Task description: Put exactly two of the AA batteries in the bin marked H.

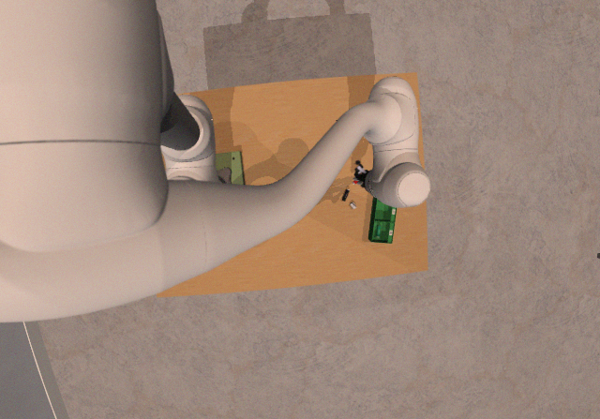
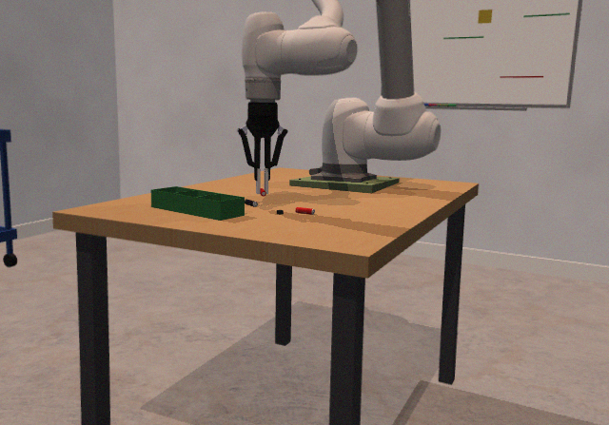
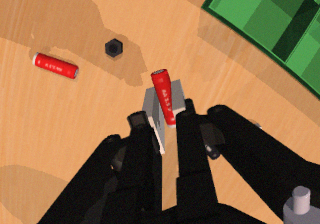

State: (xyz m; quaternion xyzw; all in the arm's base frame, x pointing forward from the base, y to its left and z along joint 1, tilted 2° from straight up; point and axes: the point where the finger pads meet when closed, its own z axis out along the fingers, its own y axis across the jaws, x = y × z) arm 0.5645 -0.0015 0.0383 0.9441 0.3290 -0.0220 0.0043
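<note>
Now: hand 80 mm short of the green AA battery, 220 mm to the left of it and 60 mm above it. Also, from my hand: small white block (20 mm behind, 100 mm to the right, 70 mm below); small black round piece (20 mm ahead, 60 mm to the left, 70 mm below); black AA battery (40 mm behind, 60 mm to the right, 70 mm below).
</note>
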